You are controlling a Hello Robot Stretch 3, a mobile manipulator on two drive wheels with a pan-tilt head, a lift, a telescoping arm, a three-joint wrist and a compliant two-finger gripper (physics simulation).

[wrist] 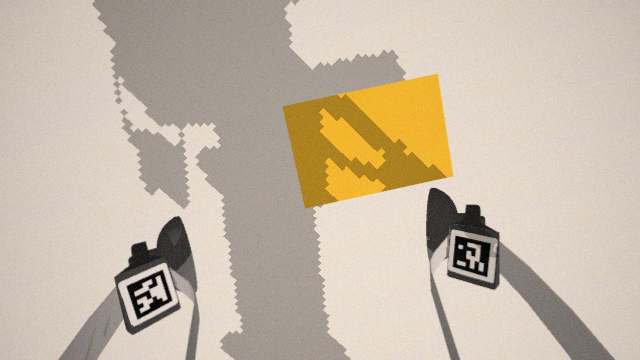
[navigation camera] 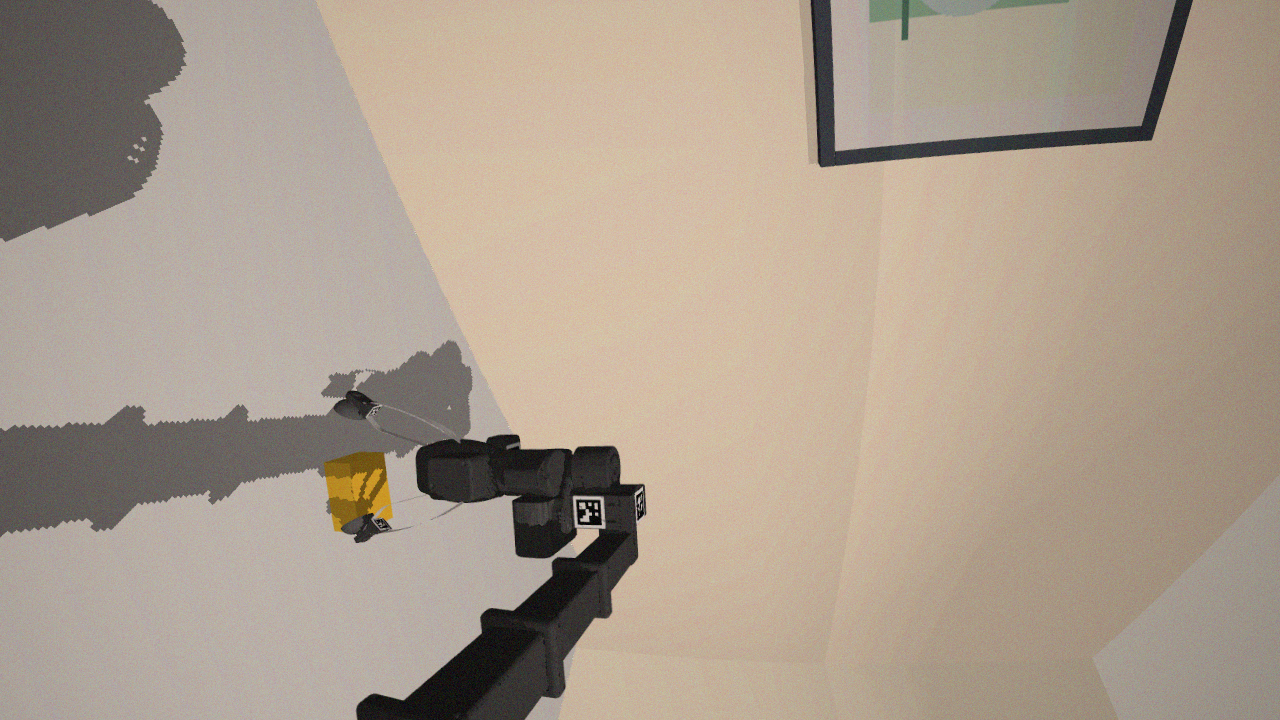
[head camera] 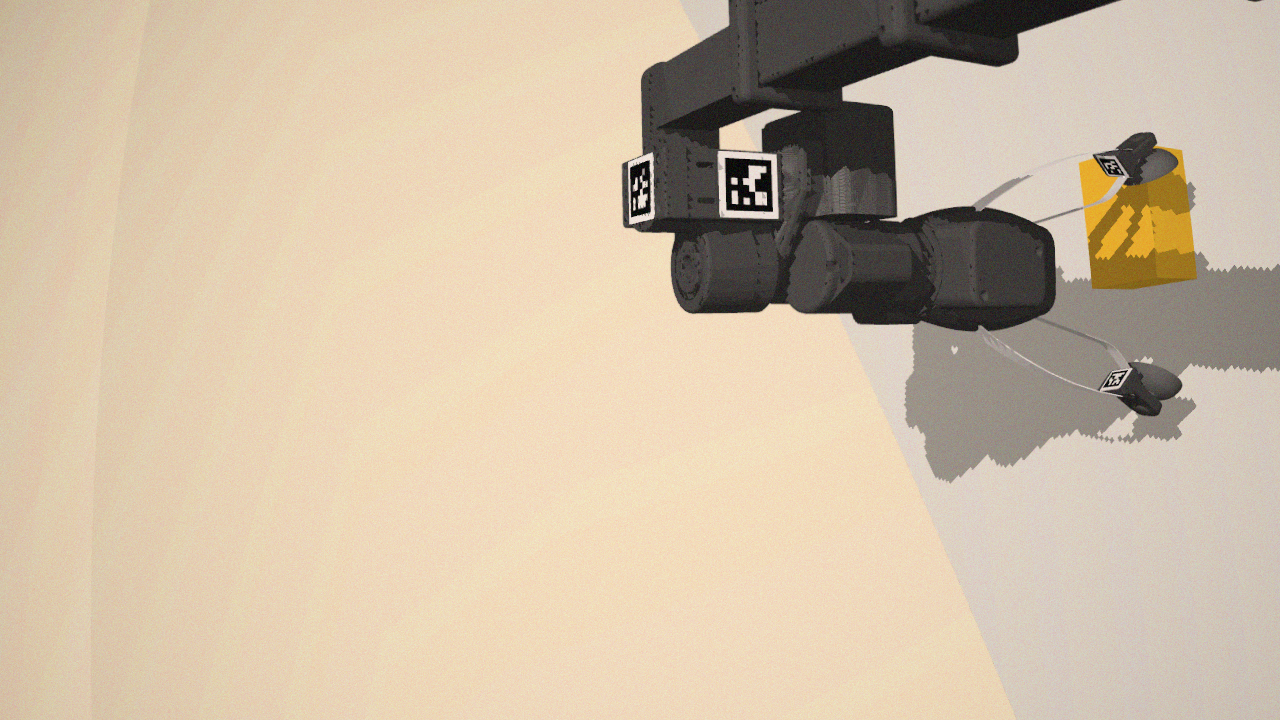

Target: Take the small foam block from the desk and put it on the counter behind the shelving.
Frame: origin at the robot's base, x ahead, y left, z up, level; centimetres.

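Seen in the pictures: gripper, fingertip midpoint: [navigation camera: 343, 466] [head camera: 1168, 274].
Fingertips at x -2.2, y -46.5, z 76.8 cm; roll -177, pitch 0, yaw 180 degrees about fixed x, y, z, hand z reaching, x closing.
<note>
A point is followed by its place in that frame.
The yellow foam block [head camera: 1129, 240] {x -4.6, y -50.0, z 76.6 cm} [navigation camera: 359, 488] {x -5.4, y -49.0, z 76.6 cm} [wrist: 370, 137] stands on the pale desk [head camera: 1065, 582] {x 21.6, y -60.0, z 72.1 cm} [navigation camera: 268, 286] {x 19.1, y -40.4, z 72.0 cm} [wrist: 560, 90], partly in the arm's shadow. My gripper [head camera: 1156, 272] {x -2.2, y -46.5, z 76.8 cm} [navigation camera: 354, 466] {x -2.2, y -46.5, z 76.8 cm} [wrist: 310, 228] {x -2.2, y -46.5, z 76.8 cm} is open, with nothing between its fingers, and hangs above the desk. In the wrist view the block is ahead of the fingertips and right of their middle, its lower right corner just beyond the right fingertip. In the head view one finger overlaps the block's top end. The counter and the shelving do not show in these views.
A beige wall [head camera: 447, 358] {x 3.5, y -96.5, z 112.4 cm} [navigation camera: 671, 313] {x 17.7, y -84.5, z 110.3 cm} meets the desk's edge. A dark-framed picture [navigation camera: 984, 145] {x 34.2, y -67.6, z 156.8 cm} hangs on it. My arm [head camera: 805, 67] {x -8.7, y -35.2, z 111.6 cm} [navigation camera: 501, 662] {x -8.5, y -24.5, z 111.2 cm} reaches in over the desk, with a dark wrist housing beside the gripper. A broad shadow lies on the desk at the navigation view's upper left.
</note>
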